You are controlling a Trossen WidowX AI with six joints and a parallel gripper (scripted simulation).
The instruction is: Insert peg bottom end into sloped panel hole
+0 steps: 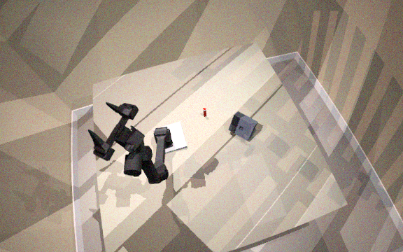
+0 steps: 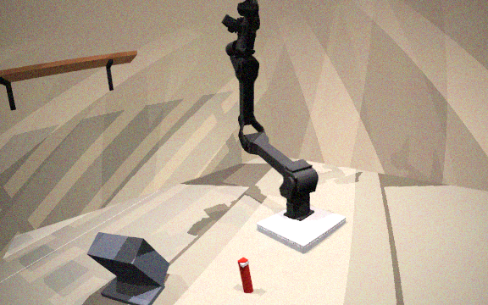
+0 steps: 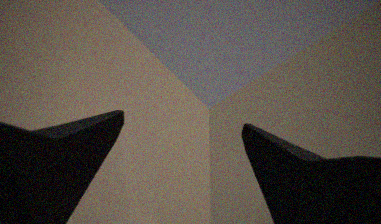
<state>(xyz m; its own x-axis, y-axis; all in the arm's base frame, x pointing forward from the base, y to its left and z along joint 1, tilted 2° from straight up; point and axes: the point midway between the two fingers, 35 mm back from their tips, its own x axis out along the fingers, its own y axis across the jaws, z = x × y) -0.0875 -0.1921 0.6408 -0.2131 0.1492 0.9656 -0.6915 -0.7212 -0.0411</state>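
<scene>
The red peg is 390 mm ahead of my gripper tip, 290 mm to the left of it and 630 mm below it. Also, from my gripper tip: blue-grey sloped panel 560 mm ahead, 110 mm to the left, 620 mm below.
</scene>
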